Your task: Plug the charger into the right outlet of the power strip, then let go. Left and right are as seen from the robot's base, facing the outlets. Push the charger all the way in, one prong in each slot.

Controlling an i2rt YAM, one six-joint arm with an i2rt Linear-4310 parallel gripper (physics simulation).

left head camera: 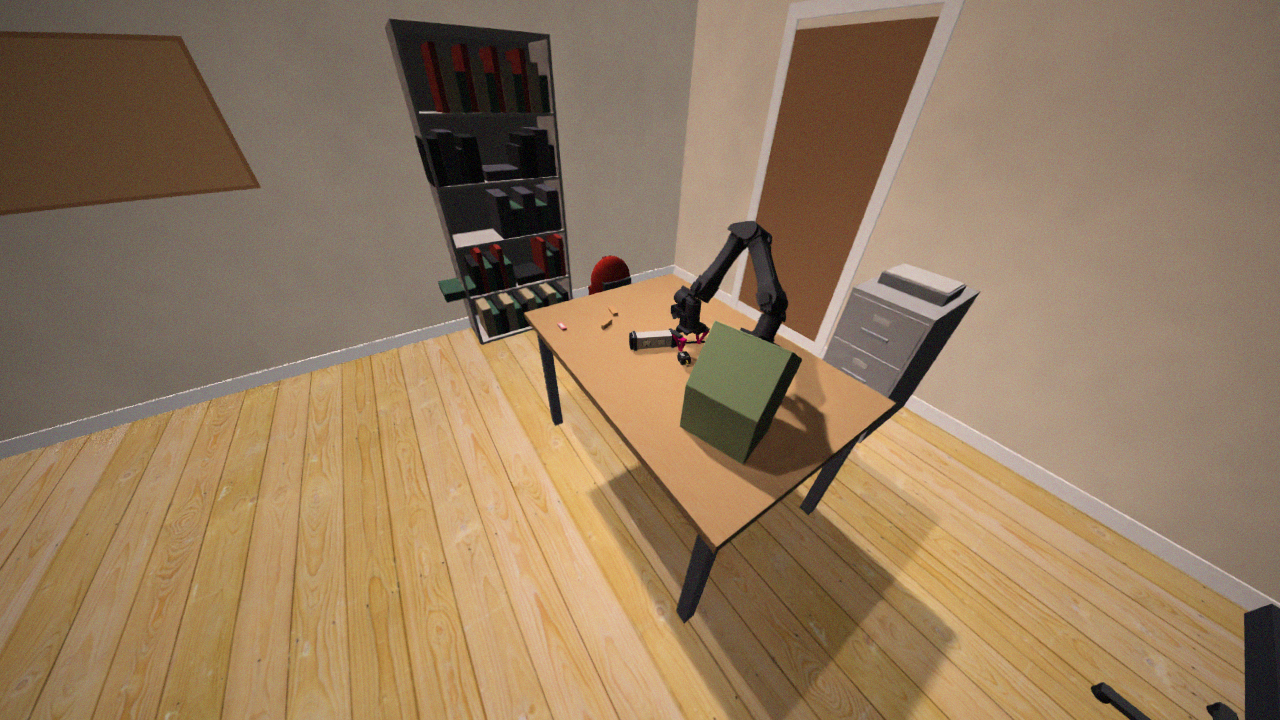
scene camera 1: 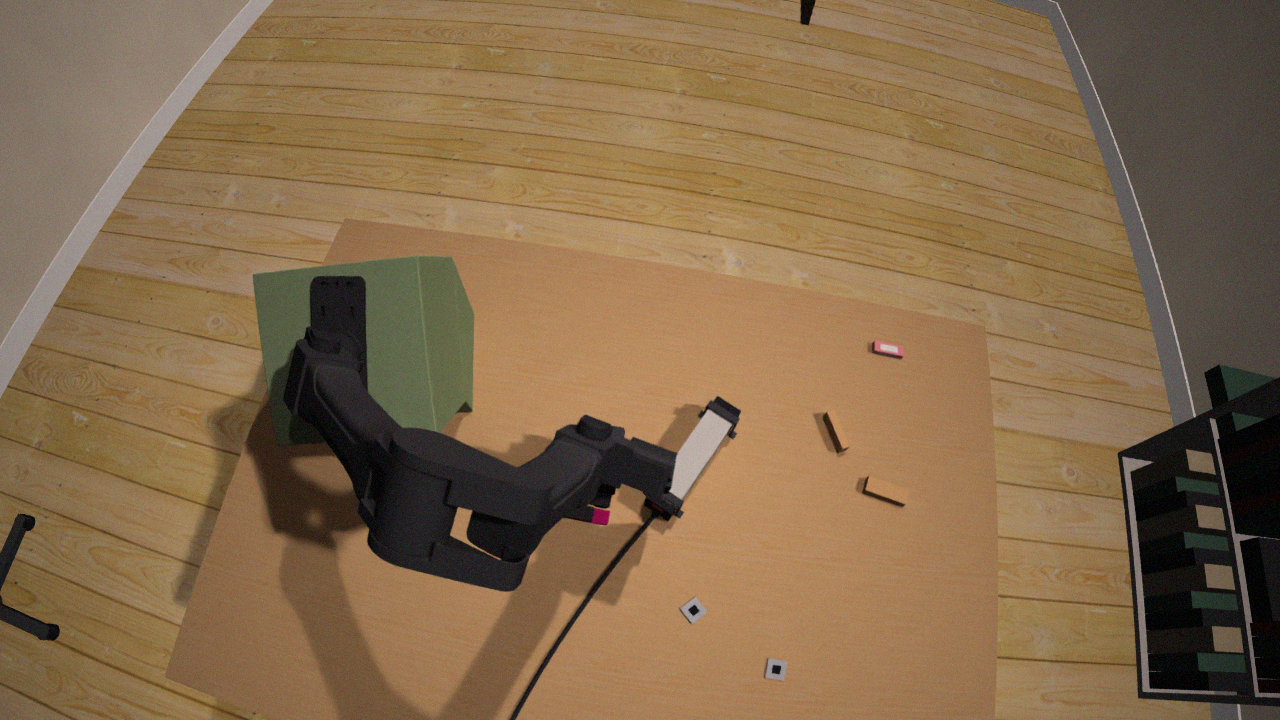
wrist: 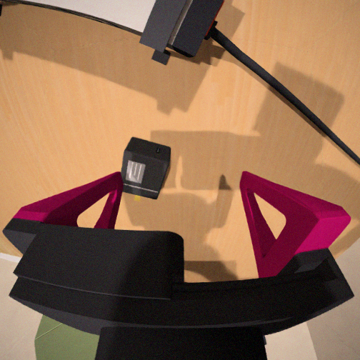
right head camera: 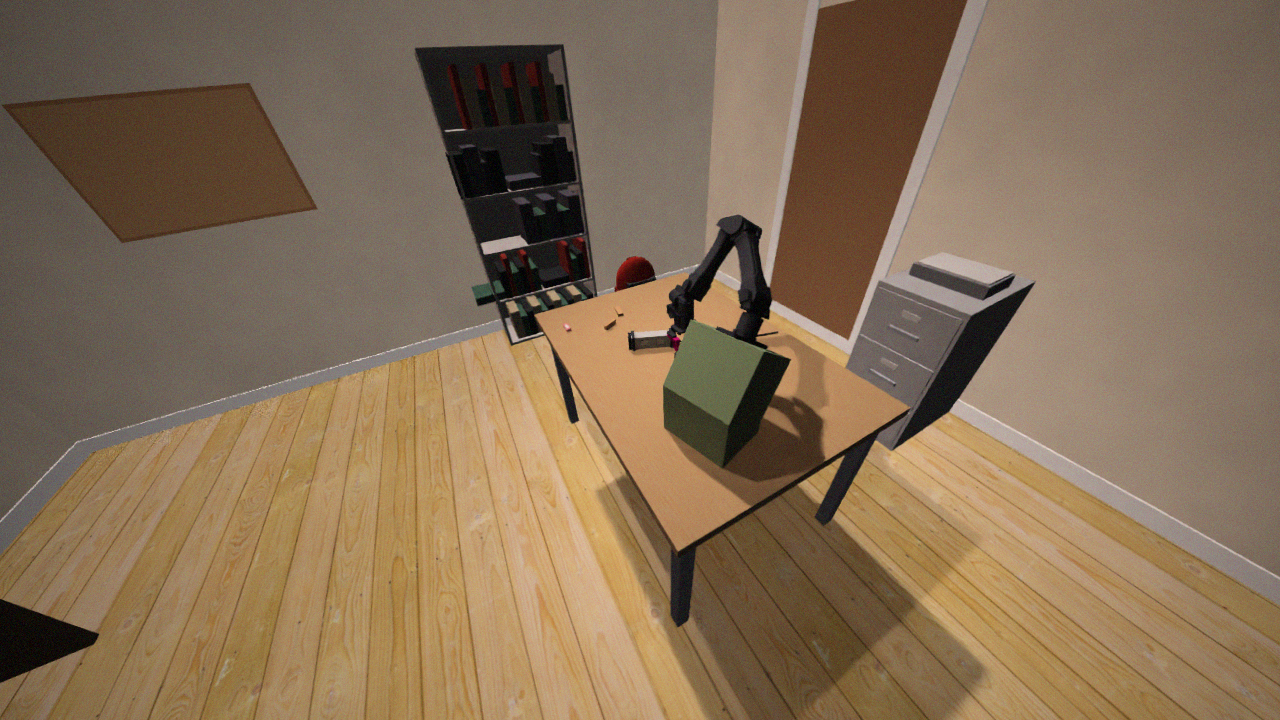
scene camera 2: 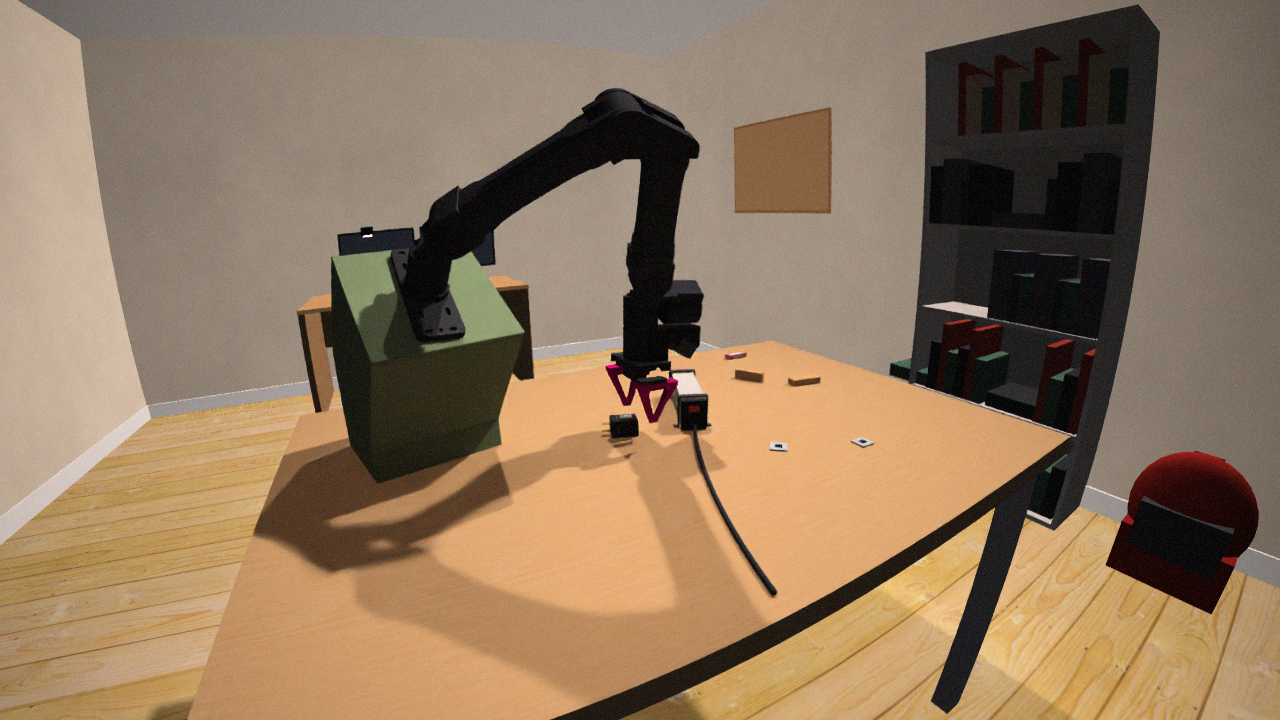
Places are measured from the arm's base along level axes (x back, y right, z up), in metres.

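Where they show: gripper, fingertip midpoint: (left head camera: 689, 347) (scene camera 2: 639, 413); arm's base at its link origin: (left head camera: 760, 340) (scene camera 1: 341, 354) (right head camera: 742, 339) (scene camera 2: 424, 293).
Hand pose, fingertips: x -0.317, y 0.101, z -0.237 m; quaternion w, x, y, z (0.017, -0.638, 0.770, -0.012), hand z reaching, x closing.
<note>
Each offset is from my fingertips to the top centre of the thing. Level surfaces: height alone.
The black charger {dx +0.014, dy -0.042, dz -0.017 m} (left head camera: 683, 358) (scene camera 2: 622, 425) (wrist: 146, 167) lies on the table; its brass prongs point left in scene camera 2 and toward my palm in the wrist view. My gripper (left head camera: 691, 340) (scene camera 2: 640, 411) (wrist: 181, 177) is open and empty above the table, with magenta fingers. In the wrist view the charger shows between the fingertips, close beside the left one, and lies lower than them. The power strip {dx -0.156, dy -0.046, dz +0.013 m} (left head camera: 653, 340) (right head camera: 650, 340) (scene camera 1: 705, 454) (scene camera 2: 689, 386) (wrist: 100, 7) stands on the table beyond the charger. Its outlet face shows small in the left head view; the slots are unclear.
A black cord (scene camera 1: 581, 600) (scene camera 2: 725, 510) (wrist: 285, 95) runs from the strip's end. The arm's green base block (left head camera: 738, 385) (right head camera: 720, 389) (scene camera 1: 384, 358) (scene camera 2: 429, 402) stands on the table {dz -0.047 m} (scene camera 1: 850, 582). Two tan blocks {dx -0.405, dy -0.092, dz -0.025 m} (scene camera 1: 835, 431) {dx -0.482, dy +0.015, dz -0.032 m} (scene camera 1: 884, 490), a pink piece {dx -0.535, dy -0.249, dz -0.036 m} (scene camera 1: 887, 349) and two small square plates {dx -0.151, dy +0.188, dz -0.045 m} (scene camera 1: 692, 610) {dx -0.273, dy +0.285, dz -0.045 m} (scene camera 1: 776, 669) lie beyond the strip.
</note>
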